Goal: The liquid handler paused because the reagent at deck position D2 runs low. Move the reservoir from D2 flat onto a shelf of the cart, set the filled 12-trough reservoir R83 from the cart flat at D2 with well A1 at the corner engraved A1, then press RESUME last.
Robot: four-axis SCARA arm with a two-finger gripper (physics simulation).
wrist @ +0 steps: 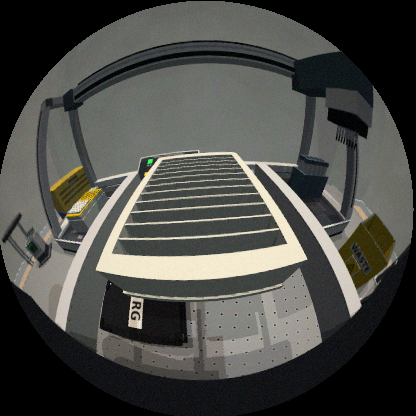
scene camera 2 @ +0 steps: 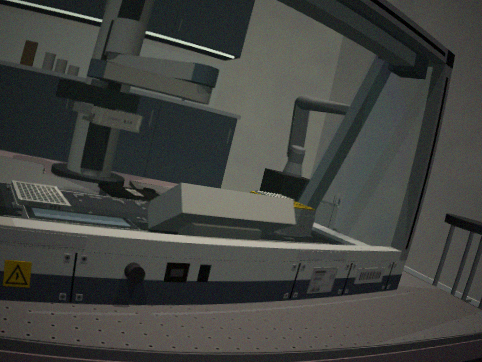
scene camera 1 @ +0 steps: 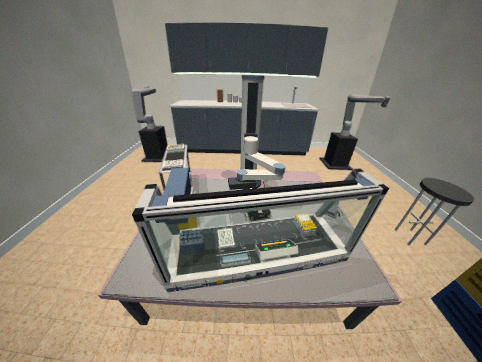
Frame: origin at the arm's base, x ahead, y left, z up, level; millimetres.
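Seen in the pictures: gripper, between the fingertips: [wrist: 196,175] [scene camera 2: 115,115].
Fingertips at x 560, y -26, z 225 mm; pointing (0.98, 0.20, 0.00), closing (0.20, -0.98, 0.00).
Observation:
A point is followed by its place in that frame.
My gripper [scene camera 2: 106,116] @(x 560, y -26, z 225 mm) [wrist: 196,175] @(x 560, y -26, z 225 mm) is shut on a cream-rimmed reservoir [scene camera 2: 122,121] @(x 597, y -14, z 217 mm) [wrist: 200,267] @(x 479, y -44, z 233 mm) with a row of parallel troughs. It holds the reservoir level, raised behind the deck. The troughs look grey inside, and the label in scene camera 2 is too small to read. The cart [scene camera 1: 175,159] @(x 331, y -519, z 377 mm) stands at the back left, with light-framed labware on its top; which piece is R83 cannot be told. Position D2 and its engraved A1 cannot be made out. A panel [scene camera 1: 276,250] with green lights stands at the deck's front; the word RESUME is not legible.
A black stand marked RG [wrist: 145,320] @(x 444, y 48, z 63 mm) lies below the held reservoir. The deck carries a white plate [scene camera 1: 225,237] [scene camera 2: 41,193], a blue tray [scene camera 1: 235,259], a yellow tip rack [scene camera 1: 306,223] [wrist: 85,202] and a blue-grey block [scene camera 1: 191,241]. The enclosure frame and pipetting head [wrist: 347,107] @(x 698, y -304, z 354 mm) rise around it.

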